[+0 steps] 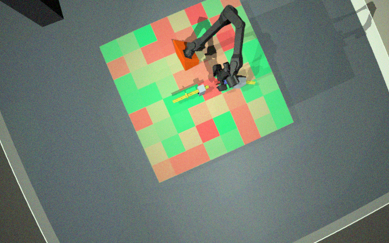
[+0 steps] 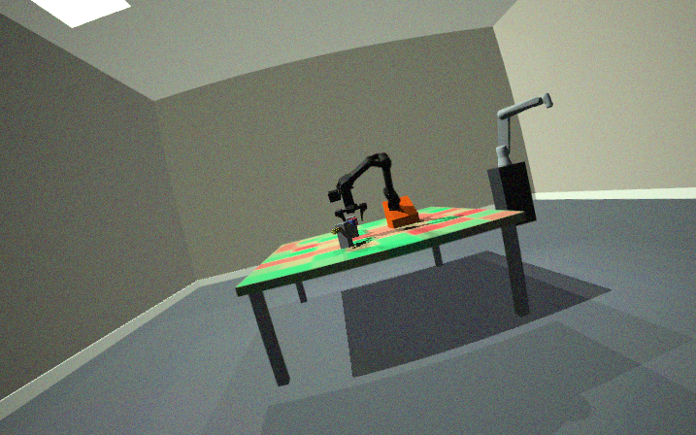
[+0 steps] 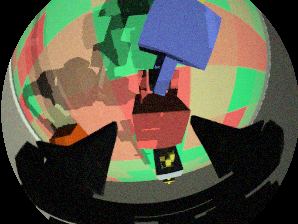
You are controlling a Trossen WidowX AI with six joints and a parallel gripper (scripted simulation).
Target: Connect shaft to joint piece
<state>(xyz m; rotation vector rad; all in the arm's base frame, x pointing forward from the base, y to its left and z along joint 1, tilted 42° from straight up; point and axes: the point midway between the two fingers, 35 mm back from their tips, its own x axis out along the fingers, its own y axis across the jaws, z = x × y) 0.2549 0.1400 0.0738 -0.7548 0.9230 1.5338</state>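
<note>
The red square joint piece lies 2 cm to the left of my gripper tip and 1 cm above it.
</note>
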